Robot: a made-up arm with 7 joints. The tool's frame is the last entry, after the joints.
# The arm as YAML. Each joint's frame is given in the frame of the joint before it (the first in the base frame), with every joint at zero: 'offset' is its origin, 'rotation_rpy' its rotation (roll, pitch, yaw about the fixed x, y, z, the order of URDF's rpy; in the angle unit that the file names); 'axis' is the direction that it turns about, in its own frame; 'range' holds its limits. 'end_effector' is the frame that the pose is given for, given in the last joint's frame.
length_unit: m
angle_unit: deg
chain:
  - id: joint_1
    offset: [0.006, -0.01, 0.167]
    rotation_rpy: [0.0, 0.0, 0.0]
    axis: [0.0, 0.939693, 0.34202]
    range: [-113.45, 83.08]
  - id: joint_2
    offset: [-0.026, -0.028, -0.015]
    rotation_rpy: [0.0, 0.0, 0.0]
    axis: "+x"
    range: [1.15, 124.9]
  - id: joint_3
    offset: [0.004, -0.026, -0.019]
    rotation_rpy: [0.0, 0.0, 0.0]
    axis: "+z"
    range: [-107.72, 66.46]
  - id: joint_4
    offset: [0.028, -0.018, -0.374]
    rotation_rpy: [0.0, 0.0, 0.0]
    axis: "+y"
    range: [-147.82, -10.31]
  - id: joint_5
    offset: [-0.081, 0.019, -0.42]
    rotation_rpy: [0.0, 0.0, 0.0]
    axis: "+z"
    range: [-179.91, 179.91]
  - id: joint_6
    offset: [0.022, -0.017, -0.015]
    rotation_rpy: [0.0, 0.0, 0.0]
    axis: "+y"
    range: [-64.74, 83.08]
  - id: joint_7
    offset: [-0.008, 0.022, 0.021]
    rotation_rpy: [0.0, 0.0, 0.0]
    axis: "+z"
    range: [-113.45, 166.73]
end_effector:
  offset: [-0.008, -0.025, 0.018]
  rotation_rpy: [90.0, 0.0, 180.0]
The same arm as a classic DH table. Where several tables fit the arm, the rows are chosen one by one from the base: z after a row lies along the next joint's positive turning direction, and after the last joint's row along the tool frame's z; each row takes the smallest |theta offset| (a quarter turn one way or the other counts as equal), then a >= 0, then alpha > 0; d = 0 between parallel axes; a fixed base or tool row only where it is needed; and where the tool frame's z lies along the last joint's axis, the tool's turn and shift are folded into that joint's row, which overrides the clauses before.
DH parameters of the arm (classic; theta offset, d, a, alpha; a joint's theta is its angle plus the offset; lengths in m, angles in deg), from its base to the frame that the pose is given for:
base (fixed): 0 0.1706 0.006 -70
joint_1: 90 -0.0421 0.0045 90
joint_2: 70 -0.022 -0.026 -90
joint_3: -90 -0.393 0.028 -90
joint_4: 0 0.001 -0.081 90
joint_5: 0 -0.435 0.022 -90
joint_6: 0 0.005 -0.008 90
joint_7: 0 0.039 -0.008 -90
tool (fixed): 180 -0.025 0 0
Joint limits (deg, base to tool): -113.45..83.08 1.15..124.9 -107.72..66.46 -147.82..-10.31 -179.91..179.91 -64.74..83.08 -113.45..166.73

